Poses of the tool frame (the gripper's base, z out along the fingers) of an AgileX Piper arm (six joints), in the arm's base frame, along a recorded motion.
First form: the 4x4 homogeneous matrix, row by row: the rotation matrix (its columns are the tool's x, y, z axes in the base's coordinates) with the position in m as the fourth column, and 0 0 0 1 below. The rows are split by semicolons.
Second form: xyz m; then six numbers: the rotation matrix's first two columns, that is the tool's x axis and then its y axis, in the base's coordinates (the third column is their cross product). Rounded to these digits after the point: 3 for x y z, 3 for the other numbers.
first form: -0.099, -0.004, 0.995, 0.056; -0.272, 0.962, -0.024, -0.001; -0.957, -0.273, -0.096, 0.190; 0, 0, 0, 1
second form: 0.056, -0.001, 0.190, -0.099, -0.272, -0.957, -0.004, 0.962, -0.273
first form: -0.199, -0.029, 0.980, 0.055; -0.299, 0.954, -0.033, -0.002; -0.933, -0.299, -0.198, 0.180; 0, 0, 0, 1
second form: 0.055, -0.002, 0.180, -0.199, -0.299, -0.933, -0.029, 0.954, -0.299
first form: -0.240, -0.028, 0.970, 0.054; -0.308, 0.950, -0.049, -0.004; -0.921, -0.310, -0.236, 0.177; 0, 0, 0, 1
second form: 0.054, -0.004, 0.177, -0.240, -0.308, -0.921, -0.028, 0.950, -0.310
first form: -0.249, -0.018, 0.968, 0.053; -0.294, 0.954, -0.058, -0.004; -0.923, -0.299, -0.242, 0.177; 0, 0, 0, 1
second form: 0.053, -0.004, 0.177, -0.249, -0.294, -0.923, -0.018, 0.954, -0.299
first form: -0.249, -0.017, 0.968, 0.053; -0.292, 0.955, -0.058, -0.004; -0.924, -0.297, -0.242, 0.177; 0, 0, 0, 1
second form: 0.053, -0.004, 0.177, -0.249, -0.292, -0.924, -0.017, 0.955, -0.297
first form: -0.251, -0.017, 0.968, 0.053; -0.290, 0.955, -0.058, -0.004; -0.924, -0.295, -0.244, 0.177; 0, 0, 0, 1
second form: 0.053, -0.004, 0.177, -0.251, -0.290, -0.924, -0.017, 0.955, -0.295
